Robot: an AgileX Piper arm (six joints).
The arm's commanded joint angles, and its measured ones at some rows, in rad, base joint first. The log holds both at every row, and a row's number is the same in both.
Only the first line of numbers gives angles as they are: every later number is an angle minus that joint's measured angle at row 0.
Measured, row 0: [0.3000, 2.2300, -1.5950, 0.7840, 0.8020, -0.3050]
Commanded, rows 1 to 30: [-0.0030, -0.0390, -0.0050, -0.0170, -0.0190, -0.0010]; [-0.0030, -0.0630, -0.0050, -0.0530, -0.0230, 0.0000]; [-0.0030, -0.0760, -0.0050, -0.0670, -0.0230, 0.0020]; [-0.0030, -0.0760, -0.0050, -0.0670, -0.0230, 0.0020]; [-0.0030, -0.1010, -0.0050, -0.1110, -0.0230, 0.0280]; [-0.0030, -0.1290, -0.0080, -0.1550, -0.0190, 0.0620]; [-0.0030, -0.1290, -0.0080, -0.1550, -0.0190, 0.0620]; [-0.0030, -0.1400, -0.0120, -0.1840, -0.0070, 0.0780]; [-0.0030, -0.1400, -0.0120, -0.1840, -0.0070, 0.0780]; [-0.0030, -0.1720, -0.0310, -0.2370, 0.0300, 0.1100]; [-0.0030, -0.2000, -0.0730, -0.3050, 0.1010, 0.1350]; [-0.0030, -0.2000, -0.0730, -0.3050, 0.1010, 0.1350]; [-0.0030, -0.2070, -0.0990, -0.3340, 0.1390, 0.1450]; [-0.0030, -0.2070, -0.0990, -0.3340, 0.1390, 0.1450]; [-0.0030, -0.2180, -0.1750, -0.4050, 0.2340, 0.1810]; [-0.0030, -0.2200, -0.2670, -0.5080, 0.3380, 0.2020]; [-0.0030, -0.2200, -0.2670, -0.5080, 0.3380, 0.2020]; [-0.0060, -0.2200, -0.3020, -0.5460, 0.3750, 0.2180]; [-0.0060, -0.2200, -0.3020, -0.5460, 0.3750, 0.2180]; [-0.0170, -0.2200, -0.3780, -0.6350, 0.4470, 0.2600]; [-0.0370, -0.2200, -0.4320, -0.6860, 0.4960, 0.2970]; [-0.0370, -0.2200, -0.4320, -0.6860, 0.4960, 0.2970]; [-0.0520, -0.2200, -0.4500, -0.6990, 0.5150, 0.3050]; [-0.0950, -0.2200, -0.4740, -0.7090, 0.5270, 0.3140]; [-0.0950, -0.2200, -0.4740, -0.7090, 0.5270, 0.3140]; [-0.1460, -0.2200, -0.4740, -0.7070, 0.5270, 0.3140]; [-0.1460, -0.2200, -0.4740, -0.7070, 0.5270, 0.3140]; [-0.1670, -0.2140, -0.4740, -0.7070, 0.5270, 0.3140]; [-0.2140, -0.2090, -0.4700, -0.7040, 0.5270, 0.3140]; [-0.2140, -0.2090, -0.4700, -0.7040, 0.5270, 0.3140]
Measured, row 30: [-0.1560, -0.2150, -0.4680, -0.6960, 0.4130, 0.3050]
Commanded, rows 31 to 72: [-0.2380, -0.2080, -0.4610, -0.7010, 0.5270, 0.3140]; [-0.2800, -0.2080, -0.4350, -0.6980, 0.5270, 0.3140]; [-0.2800, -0.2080, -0.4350, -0.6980, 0.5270, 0.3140]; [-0.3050, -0.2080, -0.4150, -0.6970, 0.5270, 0.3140]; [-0.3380, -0.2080, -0.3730, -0.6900, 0.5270, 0.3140]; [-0.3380, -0.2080, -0.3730, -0.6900, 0.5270, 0.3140]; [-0.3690, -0.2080, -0.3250, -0.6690, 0.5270, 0.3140]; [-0.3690, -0.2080, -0.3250, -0.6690, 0.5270, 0.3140]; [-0.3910, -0.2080, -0.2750, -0.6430, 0.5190, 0.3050]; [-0.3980, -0.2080, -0.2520, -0.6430, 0.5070, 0.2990]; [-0.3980, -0.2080, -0.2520, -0.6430, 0.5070, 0.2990]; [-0.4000, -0.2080, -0.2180, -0.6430, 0.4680, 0.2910]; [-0.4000, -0.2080, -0.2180, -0.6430, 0.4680, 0.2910]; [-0.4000, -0.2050, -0.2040, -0.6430, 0.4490, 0.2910]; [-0.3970, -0.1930, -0.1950, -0.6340, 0.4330, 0.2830]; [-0.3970, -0.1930, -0.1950, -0.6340, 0.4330, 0.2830]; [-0.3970, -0.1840, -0.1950, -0.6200, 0.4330, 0.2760]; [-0.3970, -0.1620, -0.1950, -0.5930, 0.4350, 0.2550]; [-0.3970, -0.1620, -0.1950, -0.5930, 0.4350, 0.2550]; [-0.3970, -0.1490, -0.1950, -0.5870, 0.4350, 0.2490]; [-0.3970, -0.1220, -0.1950, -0.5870, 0.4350, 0.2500]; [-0.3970, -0.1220, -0.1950, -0.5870, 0.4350, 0.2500]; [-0.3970, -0.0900, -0.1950, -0.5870, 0.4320, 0.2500]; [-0.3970, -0.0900, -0.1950, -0.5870, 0.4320, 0.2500]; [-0.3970, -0.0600, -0.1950, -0.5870, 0.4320, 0.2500]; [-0.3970, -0.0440, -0.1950, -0.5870, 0.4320, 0.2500]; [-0.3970, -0.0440, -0.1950, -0.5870, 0.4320, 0.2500]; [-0.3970, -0.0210, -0.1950, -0.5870, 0.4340, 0.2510]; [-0.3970, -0.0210, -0.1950, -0.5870, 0.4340, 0.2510]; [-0.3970, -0.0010, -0.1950, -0.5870, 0.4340, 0.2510]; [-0.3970, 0.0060, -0.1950, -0.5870, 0.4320, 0.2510]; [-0.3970, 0.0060, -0.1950, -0.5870, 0.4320, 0.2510]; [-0.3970, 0.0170, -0.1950, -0.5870, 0.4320, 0.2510]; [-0.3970, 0.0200, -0.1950, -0.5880, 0.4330, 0.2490]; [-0.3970, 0.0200, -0.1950, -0.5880, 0.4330, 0.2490]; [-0.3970, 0.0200, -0.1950, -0.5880, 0.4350, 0.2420]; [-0.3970, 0.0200, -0.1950, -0.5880, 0.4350, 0.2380]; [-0.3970, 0.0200, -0.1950, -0.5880, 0.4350, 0.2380]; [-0.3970, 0.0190, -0.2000, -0.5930, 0.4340, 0.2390]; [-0.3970, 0.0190, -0.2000, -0.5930, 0.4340, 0.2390]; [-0.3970, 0.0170, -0.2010, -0.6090, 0.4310, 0.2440]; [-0.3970, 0.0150, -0.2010, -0.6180, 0.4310, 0.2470]
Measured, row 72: [-0.3960, 0.0110, -0.1980, -0.5890, 0.4280, 0.2530]
